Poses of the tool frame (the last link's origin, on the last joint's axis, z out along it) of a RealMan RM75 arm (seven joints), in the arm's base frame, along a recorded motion.
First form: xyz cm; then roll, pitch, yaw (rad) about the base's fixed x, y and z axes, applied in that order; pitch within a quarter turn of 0, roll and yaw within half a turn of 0.
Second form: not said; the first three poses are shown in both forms.
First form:
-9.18, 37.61, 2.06, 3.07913, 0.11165, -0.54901
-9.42, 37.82, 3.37, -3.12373, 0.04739, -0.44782
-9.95, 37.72, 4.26, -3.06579, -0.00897, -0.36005
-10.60, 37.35, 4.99, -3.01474, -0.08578, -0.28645
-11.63, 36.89, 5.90, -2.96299, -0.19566, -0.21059
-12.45, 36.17, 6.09, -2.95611, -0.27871, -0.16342
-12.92, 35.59, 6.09, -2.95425, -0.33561, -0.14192
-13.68, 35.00, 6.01, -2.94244, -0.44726, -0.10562
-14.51, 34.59, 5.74, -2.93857, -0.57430, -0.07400
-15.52, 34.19, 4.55, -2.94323, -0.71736, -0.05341
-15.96, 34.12, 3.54, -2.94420, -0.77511, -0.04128
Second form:
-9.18, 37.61, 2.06, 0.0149, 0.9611, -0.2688, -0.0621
-9.42, 37.82, 3.37, 0.0140, -0.9747, 0.2222, 0.0211
-9.95, 37.72, 4.26, 0.0365, -0.9832, 0.1788, -0.0112
-10.60, 37.35, 4.99, 0.0566, -0.9873, 0.1396, -0.0514
-11.63, 36.89, 5.90, 0.0780, -0.9867, 0.0955, -0.1061
-12.45, 36.17, 6.09, 0.0801, -0.9838, 0.0677, -0.1453
-12.92, 35.59, 6.09, 0.0802, -0.9803, 0.0540, -0.1724
-13.68, 35.00, 6.01, 0.0852, -0.9701, 0.0292, -0.2255
-14.51, 34.59, 5.74, 0.0867, -0.9545, 0.0066, -0.2852
-15.52, 34.19, 4.55, 0.0834, -0.9324, -0.0099, -0.3517
-15.96, 34.12, 3.54, 0.0834, -0.9219, -0.0182, -0.3779

